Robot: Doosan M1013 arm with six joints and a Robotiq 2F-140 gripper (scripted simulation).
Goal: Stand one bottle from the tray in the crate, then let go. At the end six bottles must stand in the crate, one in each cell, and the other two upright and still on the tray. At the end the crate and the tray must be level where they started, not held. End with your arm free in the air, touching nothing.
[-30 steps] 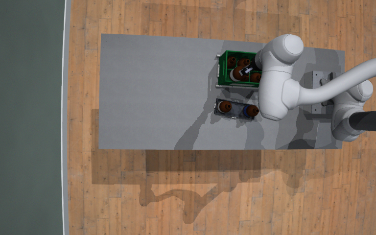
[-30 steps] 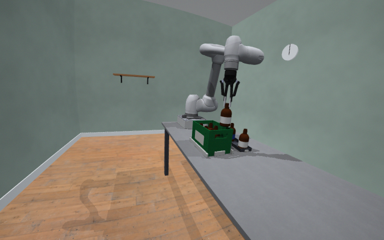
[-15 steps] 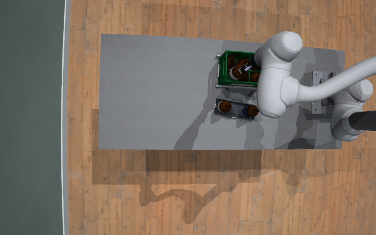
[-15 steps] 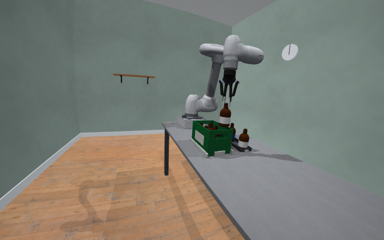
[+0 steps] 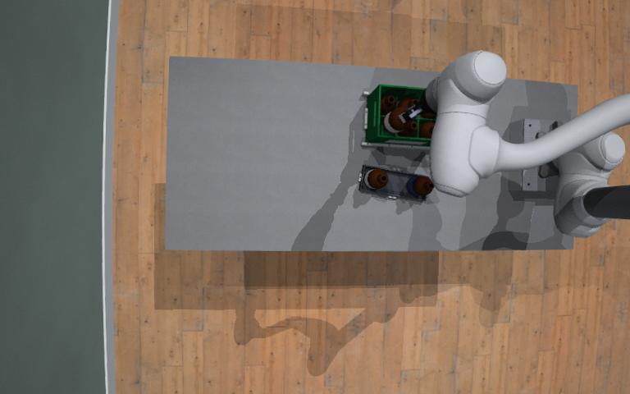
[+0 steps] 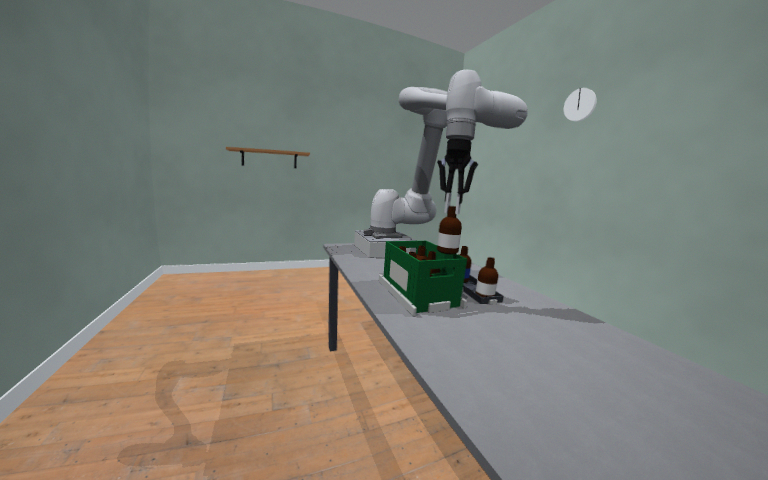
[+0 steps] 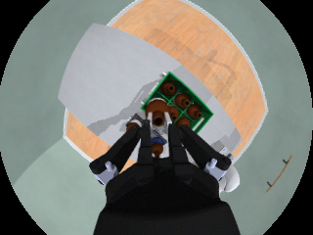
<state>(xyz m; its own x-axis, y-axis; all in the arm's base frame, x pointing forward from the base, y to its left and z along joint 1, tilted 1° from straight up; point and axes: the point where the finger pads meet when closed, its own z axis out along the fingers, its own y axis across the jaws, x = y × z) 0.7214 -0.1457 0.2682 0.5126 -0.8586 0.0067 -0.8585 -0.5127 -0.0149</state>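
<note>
Now: the brown bottle 90 mm below my hand. Round my hand: green crate: 90 mm behind, 30 mm to the right, 270 mm below; then dark tray: 50 mm behind, 210 mm to the left, 340 mm below.
</note>
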